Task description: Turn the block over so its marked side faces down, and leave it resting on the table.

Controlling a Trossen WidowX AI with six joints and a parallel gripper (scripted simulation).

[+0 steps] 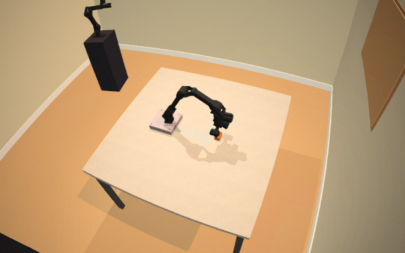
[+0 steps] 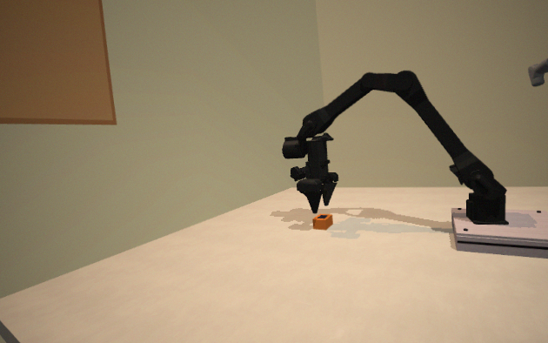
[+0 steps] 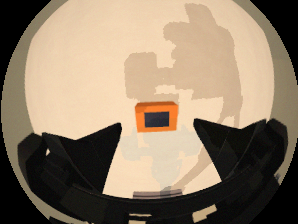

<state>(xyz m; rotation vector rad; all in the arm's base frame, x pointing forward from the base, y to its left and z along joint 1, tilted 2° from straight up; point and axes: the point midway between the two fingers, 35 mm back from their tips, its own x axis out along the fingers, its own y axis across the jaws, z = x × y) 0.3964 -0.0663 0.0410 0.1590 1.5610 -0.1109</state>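
Now: gripper tip 30 mm above the orange block.
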